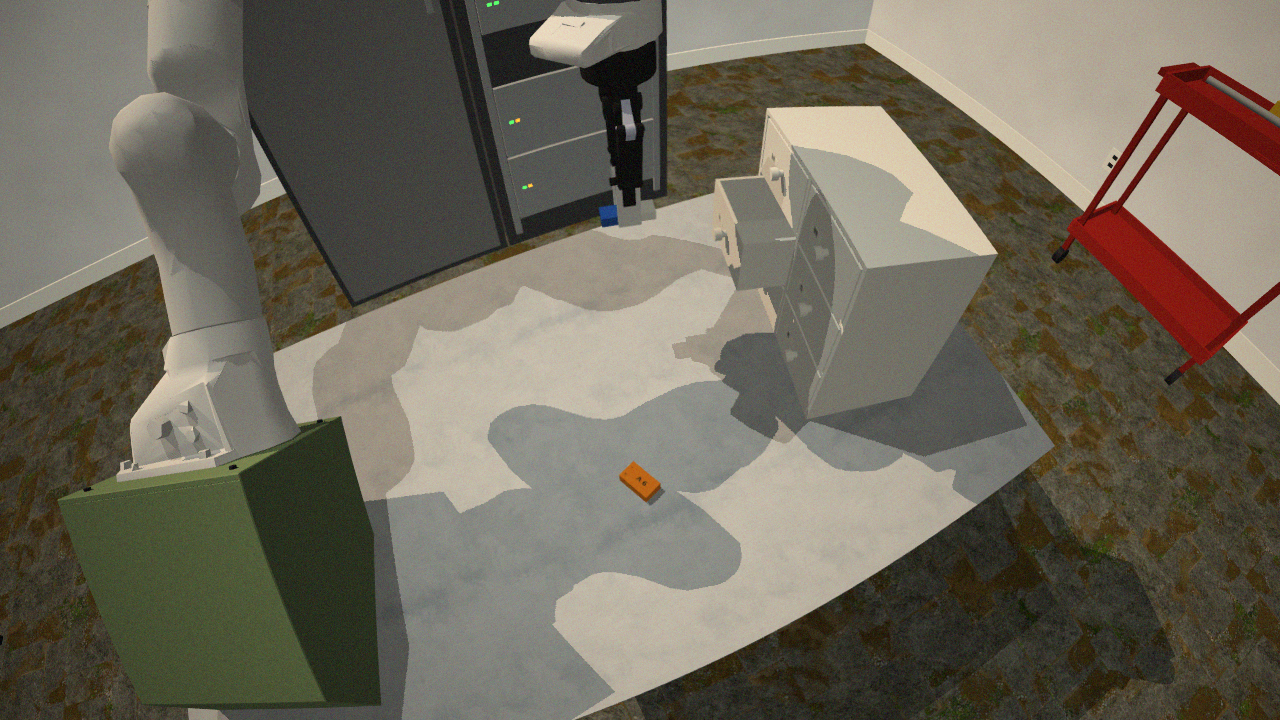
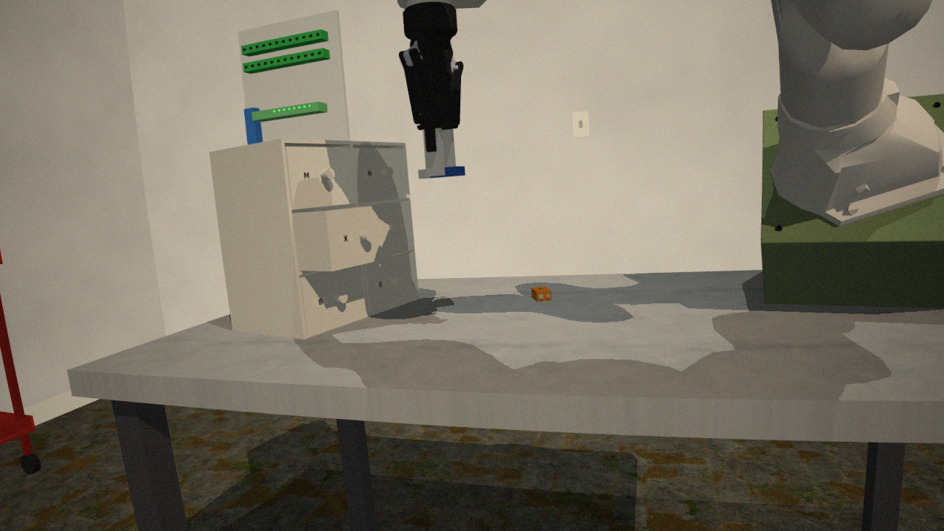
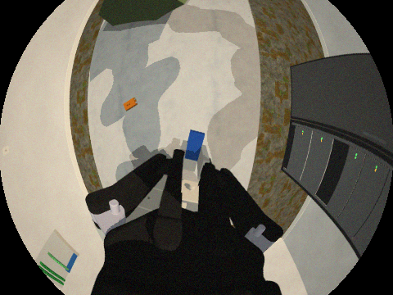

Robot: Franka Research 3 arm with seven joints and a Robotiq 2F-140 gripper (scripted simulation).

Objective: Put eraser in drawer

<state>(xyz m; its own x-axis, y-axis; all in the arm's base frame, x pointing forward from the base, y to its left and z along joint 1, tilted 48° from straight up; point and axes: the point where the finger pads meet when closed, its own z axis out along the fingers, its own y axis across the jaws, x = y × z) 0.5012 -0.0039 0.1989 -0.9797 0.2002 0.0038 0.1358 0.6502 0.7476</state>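
The eraser lies 10 mm ahead of my hand and 30 mm below it. Also, from my hand: drawer marked X 220 mm ahead, 130 mm below; small orange block 70 mm behind, 220 mm to the right, 250 mm below.
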